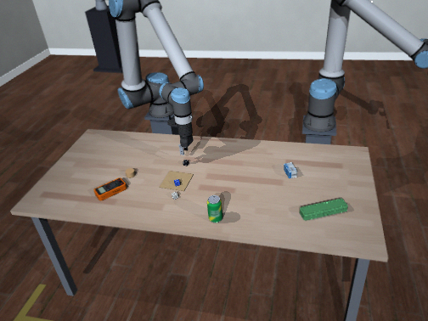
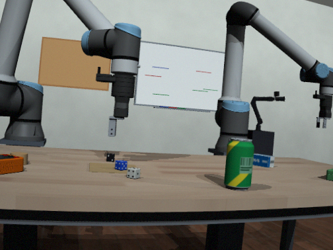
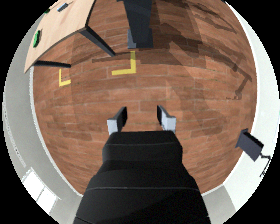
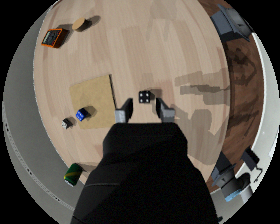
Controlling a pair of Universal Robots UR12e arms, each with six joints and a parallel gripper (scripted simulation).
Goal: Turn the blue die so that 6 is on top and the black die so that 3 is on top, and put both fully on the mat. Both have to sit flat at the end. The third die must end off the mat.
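My right gripper is now 9 cm above the black die. From my right hand the other things lie so: white die: 27 cm ahead, 9 cm below, 4 cm to the left; then blue die: 18 cm ahead, 8 cm below, 2 cm to the left; then tan mat: 15 cm ahead, 10 cm below.
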